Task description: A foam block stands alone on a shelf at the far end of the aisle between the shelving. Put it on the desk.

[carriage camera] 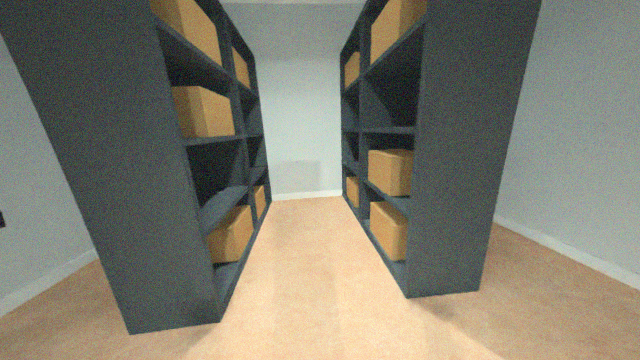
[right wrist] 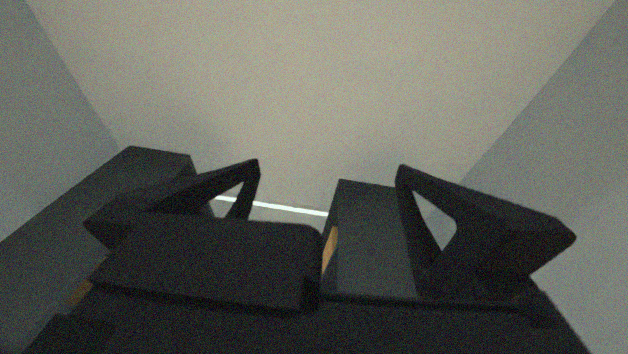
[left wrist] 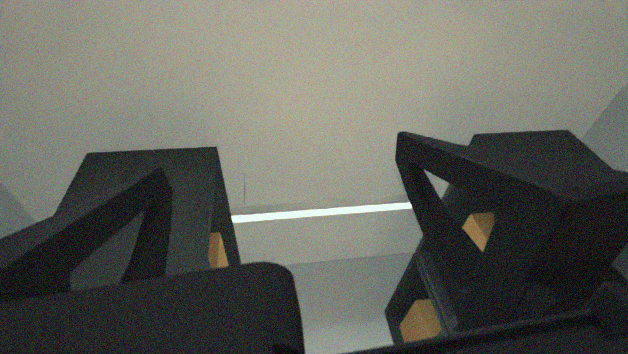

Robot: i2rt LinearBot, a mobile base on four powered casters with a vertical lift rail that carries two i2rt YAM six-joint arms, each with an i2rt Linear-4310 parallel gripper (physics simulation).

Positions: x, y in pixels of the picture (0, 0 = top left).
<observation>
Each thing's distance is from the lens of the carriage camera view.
shelf [carriage camera: 202, 113]: 1.31 m
</observation>
